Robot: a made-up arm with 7 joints. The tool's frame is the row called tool. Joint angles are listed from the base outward. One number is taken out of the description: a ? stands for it. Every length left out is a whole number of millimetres.
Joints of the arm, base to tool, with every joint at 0 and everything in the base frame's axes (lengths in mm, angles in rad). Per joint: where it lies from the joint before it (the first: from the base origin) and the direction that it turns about. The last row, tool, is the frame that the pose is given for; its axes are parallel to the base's.
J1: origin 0 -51 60 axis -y
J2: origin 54 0 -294 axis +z
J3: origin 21 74 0 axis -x
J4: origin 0 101 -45 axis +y
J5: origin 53 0 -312 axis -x
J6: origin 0 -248 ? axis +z
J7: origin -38 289 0 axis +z
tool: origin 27 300 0
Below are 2 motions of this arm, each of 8 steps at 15 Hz.
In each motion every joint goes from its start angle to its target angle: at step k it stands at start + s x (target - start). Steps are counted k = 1, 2, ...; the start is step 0. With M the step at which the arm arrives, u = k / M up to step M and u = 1 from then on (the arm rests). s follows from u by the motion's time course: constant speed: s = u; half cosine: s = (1 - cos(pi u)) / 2; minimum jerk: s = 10 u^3 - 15 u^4 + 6 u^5.
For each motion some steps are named. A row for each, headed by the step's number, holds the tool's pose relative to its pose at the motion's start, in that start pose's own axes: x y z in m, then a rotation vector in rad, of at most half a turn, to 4 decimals.
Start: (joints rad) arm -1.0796 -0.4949 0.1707 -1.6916 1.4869 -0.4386 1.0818
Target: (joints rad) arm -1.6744 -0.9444 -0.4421 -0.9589 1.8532 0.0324 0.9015
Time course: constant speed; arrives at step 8
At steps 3, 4, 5, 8:
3: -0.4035 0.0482 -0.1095 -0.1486 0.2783 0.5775
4: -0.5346 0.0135 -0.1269 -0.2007 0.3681 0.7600
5: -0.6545 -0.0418 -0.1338 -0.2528 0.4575 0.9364
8: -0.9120 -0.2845 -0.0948 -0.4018 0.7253 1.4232

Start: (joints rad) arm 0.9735 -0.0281 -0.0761 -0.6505 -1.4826 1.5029 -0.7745
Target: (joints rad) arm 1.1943 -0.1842 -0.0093 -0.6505 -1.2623 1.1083 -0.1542
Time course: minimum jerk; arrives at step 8
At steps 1, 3, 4, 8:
1: 0.0002 -0.0025 0.0001 -0.0052 0.0026 0.0072
3: 0.0052 -0.0447 0.0008 -0.0898 0.0454 0.1225
4: 0.0132 -0.0833 -0.0007 -0.1635 0.0826 0.2202
8: 0.0439 -0.1756 -0.0085 -0.3293 0.1668 0.4281

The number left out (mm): -101
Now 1 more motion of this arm.
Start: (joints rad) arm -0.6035 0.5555 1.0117 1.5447 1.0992 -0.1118 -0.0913
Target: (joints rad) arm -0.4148 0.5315 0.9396 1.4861 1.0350 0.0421 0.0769
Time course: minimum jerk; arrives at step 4
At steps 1, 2, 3, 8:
1: -0.0025 -0.0025 0.0130 0.0221 0.0012 0.0204
2: -0.0117 -0.0160 0.0620 0.1066 -0.0022 0.0975
3: -0.0201 -0.0357 0.1089 0.1897 -0.0179 0.1722
8: -0.0222 -0.0418 0.1206 0.2110 -0.0240 0.1913

